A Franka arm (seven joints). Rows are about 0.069 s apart.
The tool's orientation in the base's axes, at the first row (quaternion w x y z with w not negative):
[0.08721 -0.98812 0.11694 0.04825]
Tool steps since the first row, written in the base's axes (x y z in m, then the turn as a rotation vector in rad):
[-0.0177 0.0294 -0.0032 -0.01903 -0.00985 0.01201]
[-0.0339 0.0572 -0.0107 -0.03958 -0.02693 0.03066]
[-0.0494 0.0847 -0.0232 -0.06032 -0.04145 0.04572]
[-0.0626 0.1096 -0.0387 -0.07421 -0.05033 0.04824]
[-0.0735 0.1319 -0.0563 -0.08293 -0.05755 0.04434]
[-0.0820 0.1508 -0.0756 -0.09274 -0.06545 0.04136]
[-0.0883 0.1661 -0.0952 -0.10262 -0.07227 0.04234]
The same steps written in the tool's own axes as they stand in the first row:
[-0.0233 -0.0234 0.0099 -0.01762 0.01205 -0.01215]
[-0.0443 -0.0449 0.0235 -0.03587 0.03033 -0.03203]
[-0.0640 -0.0655 0.0420 -0.05445 0.04677 -0.04790]
[-0.0805 -0.0837 0.0627 -0.06621 0.05819 -0.05096]
[-0.0940 -0.0996 0.0849 -0.07259 0.06782 -0.04781]
[-0.1042 -0.1126 0.1079 -0.07998 0.07822 -0.04561]
[-0.1114 -0.1225 0.1304 -0.08814 0.08695 -0.04708]

